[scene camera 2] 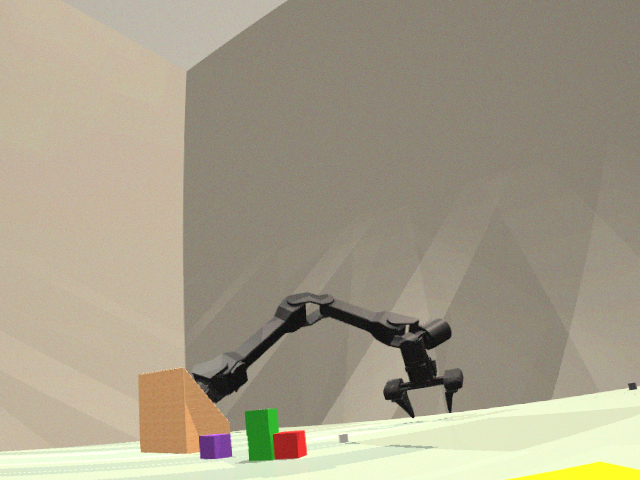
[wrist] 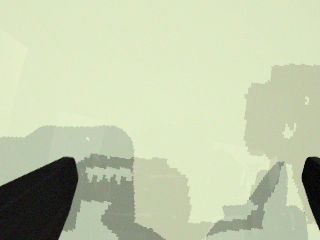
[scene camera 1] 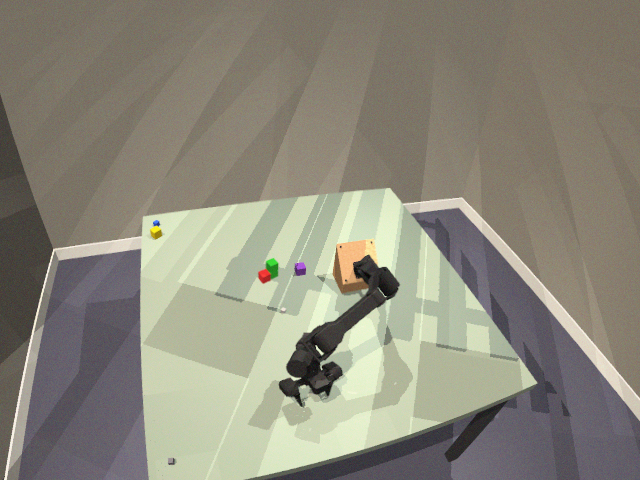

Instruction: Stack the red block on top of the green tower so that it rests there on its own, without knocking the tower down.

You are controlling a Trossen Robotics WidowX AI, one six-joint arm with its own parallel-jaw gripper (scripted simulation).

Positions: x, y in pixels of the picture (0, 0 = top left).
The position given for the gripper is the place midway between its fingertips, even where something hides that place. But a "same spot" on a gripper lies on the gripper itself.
Labels:
gripper: scene camera 2; wrist; scene camera 1 314, 400
same spot on gripper: (wrist: 43, 197) = (scene camera 2: 411, 408)

